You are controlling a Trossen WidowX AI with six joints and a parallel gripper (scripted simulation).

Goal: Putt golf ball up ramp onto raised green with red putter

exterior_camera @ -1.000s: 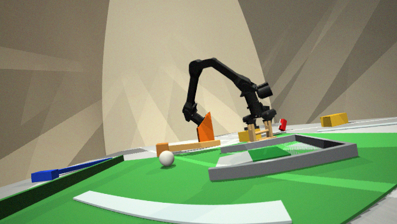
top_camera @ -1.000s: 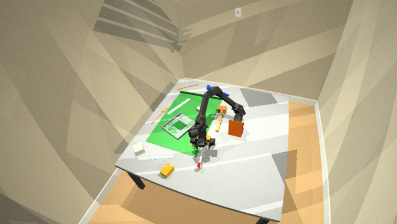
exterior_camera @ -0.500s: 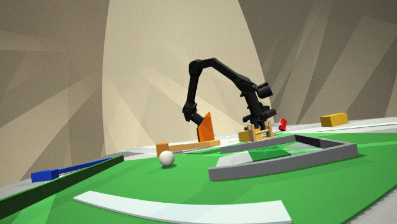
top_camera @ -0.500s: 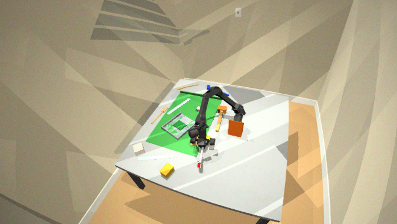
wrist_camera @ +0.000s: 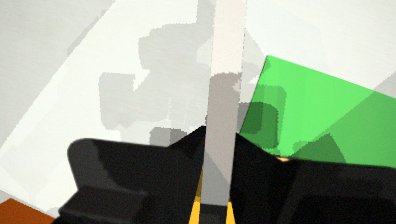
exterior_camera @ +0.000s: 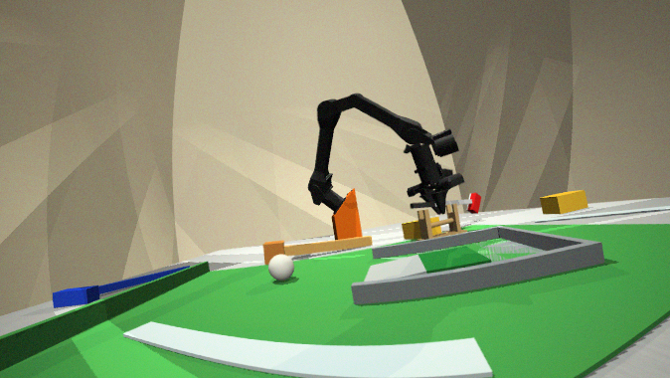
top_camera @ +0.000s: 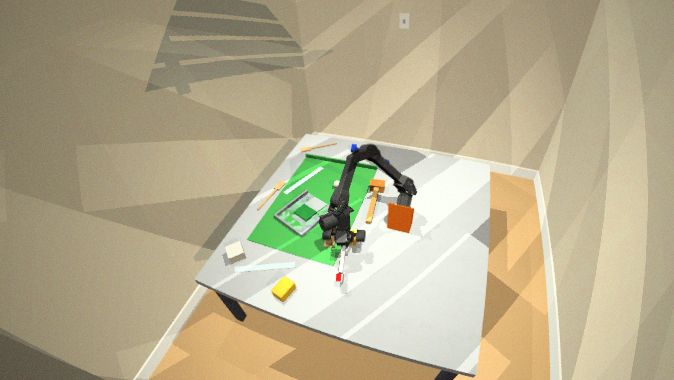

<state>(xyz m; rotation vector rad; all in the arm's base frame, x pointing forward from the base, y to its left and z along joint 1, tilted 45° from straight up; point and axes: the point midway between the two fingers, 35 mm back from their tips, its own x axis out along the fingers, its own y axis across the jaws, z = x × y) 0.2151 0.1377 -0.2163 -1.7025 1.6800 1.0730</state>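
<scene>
Right now the red putter is 1 cm behind my gripper tip, 4 cm to the left of it and 2 cm above it. From my gripper tip the other things lie so: white golf ball (20 cm ahead, 43 cm to the right, 3 cm below); then blue putter (11 cm ahead, 78 cm to the right, 4 cm below).
</scene>
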